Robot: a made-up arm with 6 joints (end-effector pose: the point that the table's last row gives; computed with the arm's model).
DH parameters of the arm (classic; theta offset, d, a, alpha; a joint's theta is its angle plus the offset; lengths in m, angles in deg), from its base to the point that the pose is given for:
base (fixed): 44.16 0 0.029 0
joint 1: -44.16 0.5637 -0.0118 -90
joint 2: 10.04 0 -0.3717 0
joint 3: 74.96 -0.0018 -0.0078 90
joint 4: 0 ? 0.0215 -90
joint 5: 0 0.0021 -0.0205 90
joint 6: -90 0.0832 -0.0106 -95
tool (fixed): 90 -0.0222 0 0
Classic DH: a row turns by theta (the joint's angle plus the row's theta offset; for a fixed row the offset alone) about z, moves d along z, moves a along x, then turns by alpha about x.
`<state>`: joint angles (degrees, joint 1 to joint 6).
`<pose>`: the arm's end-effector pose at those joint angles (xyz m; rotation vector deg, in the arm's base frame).
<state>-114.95 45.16 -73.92 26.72 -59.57 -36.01</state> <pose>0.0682 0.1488 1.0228 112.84 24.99 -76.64</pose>
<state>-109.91 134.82 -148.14 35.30 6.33 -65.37</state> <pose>-0.1267 -0.4641 0.8633 -129.16 -88.46 34.74</pose>
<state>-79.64 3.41 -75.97 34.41 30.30 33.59</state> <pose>-0.0231 0.3253 0.8803 33.49 118.87 20.06</pose>
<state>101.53 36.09 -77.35 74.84 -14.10 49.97</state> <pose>0.0889 -0.0972 0.9943 74.54 4.37 -102.18</pose>
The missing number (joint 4, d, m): 0.1427
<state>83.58 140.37 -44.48 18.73 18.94 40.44</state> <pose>0.0585 0.3252 0.5097 4.79 -71.24 30.53</pose>
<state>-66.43 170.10 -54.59 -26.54 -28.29 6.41</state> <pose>0.1877 -0.2801 0.3592 -31.87 -91.61 -44.45</pose>
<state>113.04 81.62 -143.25 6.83 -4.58 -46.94</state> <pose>-0.0254 0.0728 1.1515 -74.44 84.90 38.59</pose>
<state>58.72 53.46 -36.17 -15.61 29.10 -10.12</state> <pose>0.0405 0.0653 0.8233 69.27 -122.60 59.66</pose>
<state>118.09 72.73 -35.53 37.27 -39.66 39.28</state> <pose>0.0019 0.1519 0.8864 88.91 -75.08 -51.98</pose>
